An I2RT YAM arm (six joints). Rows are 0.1 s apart.
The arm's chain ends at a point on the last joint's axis. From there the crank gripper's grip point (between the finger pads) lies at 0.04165 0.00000 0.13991 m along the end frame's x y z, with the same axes.
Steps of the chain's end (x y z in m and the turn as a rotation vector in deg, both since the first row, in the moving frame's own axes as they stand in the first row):
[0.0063 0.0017 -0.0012 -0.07 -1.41 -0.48]
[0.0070 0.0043 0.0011 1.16 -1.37 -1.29]
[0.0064 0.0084 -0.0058 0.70 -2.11 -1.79]
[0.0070 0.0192 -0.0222 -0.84 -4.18 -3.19]
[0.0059 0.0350 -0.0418 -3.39 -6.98 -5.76]
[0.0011 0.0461 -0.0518 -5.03 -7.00 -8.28]
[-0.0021 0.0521 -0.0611 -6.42 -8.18 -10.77]
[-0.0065 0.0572 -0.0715 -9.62 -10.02 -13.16]
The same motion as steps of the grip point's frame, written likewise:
[0.0028 0.0015 -0.0002 -0.07 -1.41 -0.48]
[0.0036 0.0006 0.0020 1.16 -1.37 -1.29]
[0.0012 0.0055 -0.0044 0.70 -2.11 -1.79]
[-0.0033 0.0192 -0.0195 -0.84 -4.18 -3.19]
[-0.0112 0.0401 -0.0379 -3.39 -6.98 -5.76]
[-0.0157 0.0538 -0.0481 -5.03 -7.00 -8.28]
[-0.0215 0.0621 -0.0571 -6.42 -8.18 -10.77]
[-0.0296 0.0743 -0.0676 -9.62 -10.02 -13.16]

